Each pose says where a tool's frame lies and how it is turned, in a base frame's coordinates. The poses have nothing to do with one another.
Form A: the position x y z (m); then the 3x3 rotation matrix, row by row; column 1 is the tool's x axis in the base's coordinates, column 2 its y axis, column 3 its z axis. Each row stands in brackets.
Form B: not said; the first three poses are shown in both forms.
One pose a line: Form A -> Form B
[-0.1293, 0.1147, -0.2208], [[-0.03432, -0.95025, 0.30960], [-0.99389, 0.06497, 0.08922], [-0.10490, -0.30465, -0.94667]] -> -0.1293, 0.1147, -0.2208, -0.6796, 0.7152, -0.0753, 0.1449
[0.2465, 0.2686, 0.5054], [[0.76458, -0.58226, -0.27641], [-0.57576, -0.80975, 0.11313], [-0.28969, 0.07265, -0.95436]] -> 0.2465, 0.2686, 0.5054, -0.9392, 0.3082, 0.1507, 0.0108
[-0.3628, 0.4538, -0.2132], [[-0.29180, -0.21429, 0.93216], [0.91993, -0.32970, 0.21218], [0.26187, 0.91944, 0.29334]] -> -0.3628, 0.4538, -0.2132, 0.4314, 0.4089, 0.6919, 0.4098
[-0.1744, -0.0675, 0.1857], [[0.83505, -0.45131, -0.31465], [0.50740, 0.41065, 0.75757], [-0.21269, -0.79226, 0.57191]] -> -0.1744, -0.0675, 0.1857, -0.4617, -0.0304, 0.2856, 0.8393
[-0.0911, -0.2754, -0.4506], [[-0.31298, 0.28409, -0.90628], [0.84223, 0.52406, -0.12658], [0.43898, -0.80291, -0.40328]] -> -0.0911, -0.2754, -0.4506, -0.3762, -0.7484, 0.3105, 0.4494
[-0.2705, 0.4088, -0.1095], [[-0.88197, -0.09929, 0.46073], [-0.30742, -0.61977, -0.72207], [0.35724, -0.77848, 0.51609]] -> -0.2705, 0.4088, -0.1095, -0.2354, 0.4319, -0.8686, 0.0599
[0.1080, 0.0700, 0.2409], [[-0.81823, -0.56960, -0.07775], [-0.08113, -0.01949, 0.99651], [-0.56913, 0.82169, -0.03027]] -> 0.1080, 0.0700, 0.2409, -0.2406, 0.6762, 0.6722, 0.1817
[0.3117, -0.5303, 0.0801], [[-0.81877, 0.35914, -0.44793], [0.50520, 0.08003, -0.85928], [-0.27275, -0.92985, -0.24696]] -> 0.3117, -0.5303, 0.0801, -0.2950, -0.7324, 0.6107, 0.0598
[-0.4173, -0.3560, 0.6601], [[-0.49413, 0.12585, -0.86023], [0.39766, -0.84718, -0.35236], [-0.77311, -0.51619, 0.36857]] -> -0.4173, -0.3560, 0.6601, -0.4961, -0.2638, 0.8231, 0.0826
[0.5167, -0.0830, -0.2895], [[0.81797, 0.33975, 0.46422], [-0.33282, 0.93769, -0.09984], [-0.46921, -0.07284, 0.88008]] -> 0.5167, -0.0830, -0.2895, 0.0071, 0.2448, -0.1764, 0.9534
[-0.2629, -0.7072, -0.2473], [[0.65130, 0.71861, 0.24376], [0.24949, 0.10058, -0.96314], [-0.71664, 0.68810, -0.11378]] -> -0.2629, -0.7072, -0.2473, 0.6451, 0.3752, -0.1833, 0.6399
